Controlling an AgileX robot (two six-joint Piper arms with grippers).
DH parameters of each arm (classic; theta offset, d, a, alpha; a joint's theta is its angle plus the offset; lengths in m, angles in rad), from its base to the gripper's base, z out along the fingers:
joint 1: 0 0.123 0 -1.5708
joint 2: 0.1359 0 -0.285 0
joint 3: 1.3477 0 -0.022 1.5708
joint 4: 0 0.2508 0 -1.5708
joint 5: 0 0 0.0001 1.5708
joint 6: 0 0.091 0 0
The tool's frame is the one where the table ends.
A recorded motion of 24 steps. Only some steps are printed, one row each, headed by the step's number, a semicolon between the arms.
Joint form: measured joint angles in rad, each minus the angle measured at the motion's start. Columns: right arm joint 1, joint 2, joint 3, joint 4, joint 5, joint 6; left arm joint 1, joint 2, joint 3, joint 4, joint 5, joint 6.
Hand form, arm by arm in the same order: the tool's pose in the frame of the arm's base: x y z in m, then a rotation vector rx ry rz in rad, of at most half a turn. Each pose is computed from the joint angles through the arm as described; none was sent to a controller.
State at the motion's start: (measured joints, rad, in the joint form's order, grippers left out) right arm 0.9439 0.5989 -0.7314 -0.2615 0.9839 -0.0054; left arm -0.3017 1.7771 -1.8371 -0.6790 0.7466 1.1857
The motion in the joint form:
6: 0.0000 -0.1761 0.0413 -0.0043 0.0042 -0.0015; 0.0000 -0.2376 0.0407 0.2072 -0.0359 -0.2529
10: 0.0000 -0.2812 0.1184 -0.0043 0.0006 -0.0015; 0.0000 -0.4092 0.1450 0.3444 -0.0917 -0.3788
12: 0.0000 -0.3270 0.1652 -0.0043 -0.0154 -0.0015; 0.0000 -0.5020 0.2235 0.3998 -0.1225 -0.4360
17: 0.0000 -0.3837 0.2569 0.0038 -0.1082 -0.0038; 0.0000 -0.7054 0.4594 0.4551 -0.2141 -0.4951
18: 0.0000 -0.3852 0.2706 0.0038 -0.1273 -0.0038; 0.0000 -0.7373 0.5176 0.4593 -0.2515 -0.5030
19: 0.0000 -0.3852 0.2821 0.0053 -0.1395 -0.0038; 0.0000 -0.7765 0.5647 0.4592 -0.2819 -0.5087
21: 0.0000 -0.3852 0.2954 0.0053 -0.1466 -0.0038; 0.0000 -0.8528 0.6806 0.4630 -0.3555 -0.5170
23: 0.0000 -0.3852 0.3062 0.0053 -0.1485 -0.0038; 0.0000 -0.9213 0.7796 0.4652 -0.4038 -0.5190
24: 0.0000 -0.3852 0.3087 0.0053 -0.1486 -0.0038; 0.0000 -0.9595 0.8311 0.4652 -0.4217 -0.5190
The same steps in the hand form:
6: 0.0504 0.0355 0.3303 -1.0298 1.9194 0.2085; 0.3177 -0.1272 0.4852 0.9650 1.5991 -0.1021
10: 0.0409 0.0225 0.3128 -1.0126 1.8949 0.2224; 0.2706 -0.1033 0.5086 0.8559 1.5636 -0.0099
12: 0.0381 0.0190 0.3018 -1.0085 1.8812 0.2293; 0.2461 -0.0920 0.5118 0.8057 1.5515 0.0189
17: 0.0370 0.0207 0.2830 -1.0033 1.8258 0.2647; 0.1990 -0.0727 0.4942 0.7372 1.5302 0.0499
18: 0.0377 0.0221 0.2804 -1.0045 1.8180 0.2684; 0.1943 -0.0703 0.4858 0.7212 1.5268 0.0527
19: 0.0382 0.0233 0.2777 -1.0074 1.8164 0.2710; 0.1857 -0.0671 0.4815 0.7027 1.5112 0.0533
21: 0.0387 0.0242 0.2741 -1.0129 1.8203 0.2690; 0.1720 -0.0613 0.4654 0.6717 1.4900 0.0611
23: 0.0391 0.0248 0.2709 -1.0186 1.8269 0.2656; 0.1593 -0.0564 0.4497 0.6558 1.4789 0.0683
24: 0.0391 0.0249 0.2702 -1.0201 1.8288 0.2647; 0.1520 -0.0538 0.4409 0.6509 1.4764 0.0706

